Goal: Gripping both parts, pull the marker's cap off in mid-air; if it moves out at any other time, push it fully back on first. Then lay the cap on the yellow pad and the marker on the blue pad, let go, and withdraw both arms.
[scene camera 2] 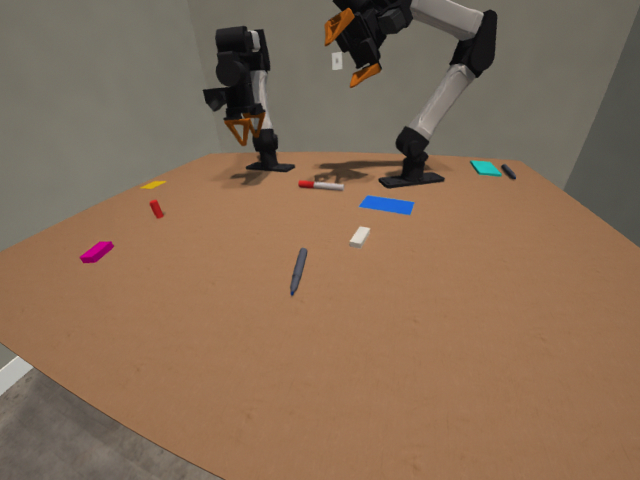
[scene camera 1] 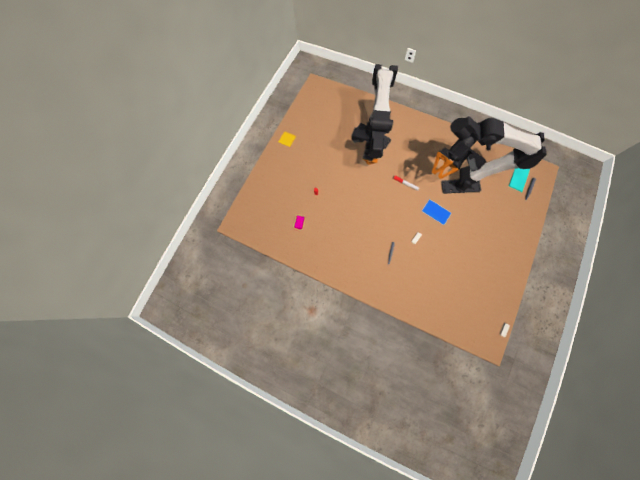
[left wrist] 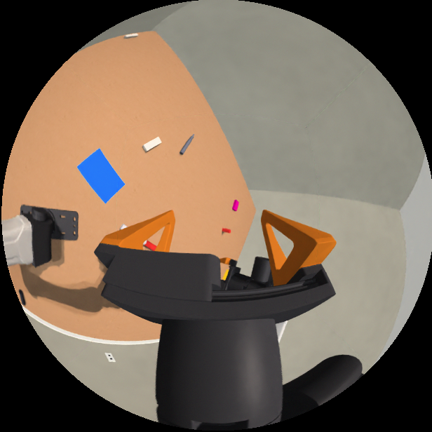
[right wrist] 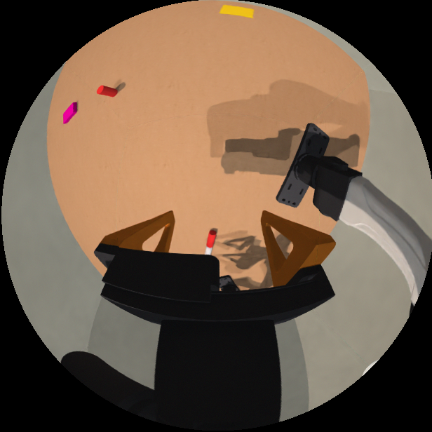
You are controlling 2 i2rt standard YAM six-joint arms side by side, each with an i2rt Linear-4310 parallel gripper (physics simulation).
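Where they show: left gripper, between the fingertips: (scene camera 2: pixel 340 66) (scene camera 1: pixel 436 175); right gripper, between the fingertips: (scene camera 2: pixel 250 141); left arm's base, origin of its link: (scene camera 2: pixel 411 181) (scene camera 1: pixel 460 186); right arm's base, origin of its link: (scene camera 2: pixel 270 168).
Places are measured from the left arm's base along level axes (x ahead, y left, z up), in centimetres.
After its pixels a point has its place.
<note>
The marker, white body (scene camera 1: pixel 410 184) @(x -1.8, y -26.6, z 1.9 cm) (scene camera 2: pixel 328 186) @(x -0.9, y -26.6, z 1.3 cm) and red cap (scene camera 1: pixel 398 178) @(x -5.4, y -32.4, z 2.1 cm) (scene camera 2: pixel 306 183) @(x -4.6, y -32.4, z 1.7 cm) (left wrist: pixel 150 245) (right wrist: pixel 211 239), lies on the table with no gap visible between the parts. The yellow pad (scene camera 1: pixel 286 138) @(x -35.0, y -90.6, z 0.0 cm) (scene camera 2: pixel 153 184) @(x -34.8, y -90.1, z 0.1 cm) (left wrist: pixel 226 273) (right wrist: pixel 237 11) lies at the left in scene camera 1. The blue pad (scene camera 1: pixel 436 212) @(x 13.4, y -14.8, z 0.0 cm) (scene camera 2: pixel 387 205) @(x 13.9, y -14.9, z 0.1 cm) (left wrist: pixel 101 175) lies a little right of the marker. My left gripper (scene camera 1: pixel 438 173) @(x 8.0, y -24.8, z 30.7 cm) (scene camera 2: pixel 339 65) @(x 8.0, y -24.8, z 30.7 cm) (left wrist: pixel 217 214) is open, tilted, high above the table. My right gripper (scene camera 1: pixel 371 161) @(x -12.5, y -47.0, z 14.3 cm) (scene camera 2: pixel 251 140) @(x -12.5, y -47.0, z 14.3 cm) (right wrist: pixel 217 215) is open, pointing down, left of the marker in scene camera 2.
A loose red cylinder (scene camera 1: pixel 316 191) @(x 0.1, y -74.7, z 3.9 cm) (scene camera 2: pixel 156 209) @(x 0.3, y -74.6, z 2.7 cm) and a magenta block (scene camera 1: pixel 299 222) @(x 15.2, y -84.0, z 1.5 cm) (scene camera 2: pixel 97 251) @(x 16.2, y -82.9, z 1.5 cm) lie at the left. A white block (scene camera 1: pixel 416 238) @(x 26.6, y -27.0, z 1.2 cm) (scene camera 2: pixel 359 236) @(x 26.9, y -27.1, z 1.2 cm) and grey pen (scene camera 1: pixel 391 252) @(x 32.9, y -39.9, z 1.4 cm) (scene camera 2: pixel 298 271) @(x 34.1, y -40.0, z 1.4 cm) lie nearer. A teal block (scene camera 1: pixel 519 179) @(x -2.2, y 31.8, z 0.8 cm) and dark pen (scene camera 1: pixel 530 188) @(x 3.4, y 35.9, z 1.6 cm) lie right.
</note>
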